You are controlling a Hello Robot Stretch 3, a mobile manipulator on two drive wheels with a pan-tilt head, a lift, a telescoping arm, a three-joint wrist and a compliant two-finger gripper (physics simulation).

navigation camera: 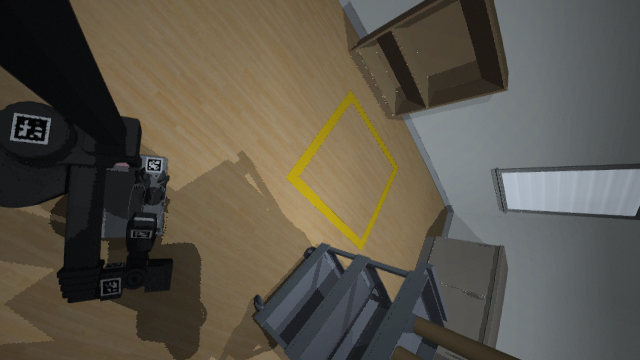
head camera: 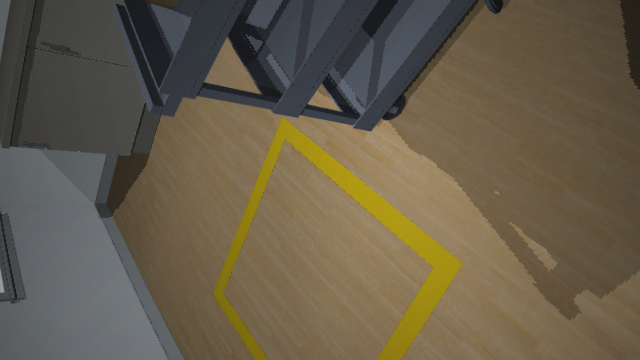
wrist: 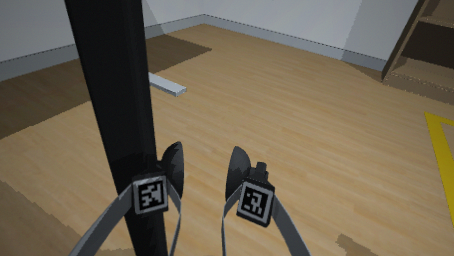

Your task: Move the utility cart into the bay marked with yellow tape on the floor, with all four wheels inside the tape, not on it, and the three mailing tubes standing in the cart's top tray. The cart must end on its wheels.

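The grey utility cart (head camera: 327,56) (navigation camera: 392,310) stands upright outside the yellow tape bay, its lower end close to one tape corner. The tape outline (head camera: 370,200) (navigation camera: 325,209) also shows in part at the right of the wrist view (wrist: 441,150). Two brown mailing tubes (navigation camera: 465,340) (navigation camera: 405,354) rise from the cart's top tray in the navigation view; a third cannot be made out. Dark wheels (head camera: 395,108) (navigation camera: 258,302) show on the cart's near side. My gripper (wrist: 206,162) is open and empty above the floor, away from the cart.
A grey-brown cabinet (head camera: 75,105) (navigation camera: 462,265) stands behind the cart near the wall corner. A brown shelf unit (navigation camera: 482,45) (wrist: 402,42) stands by the wall beyond the bay. A pale flat bar (wrist: 170,85) lies on the floor behind a black column (wrist: 115,100).
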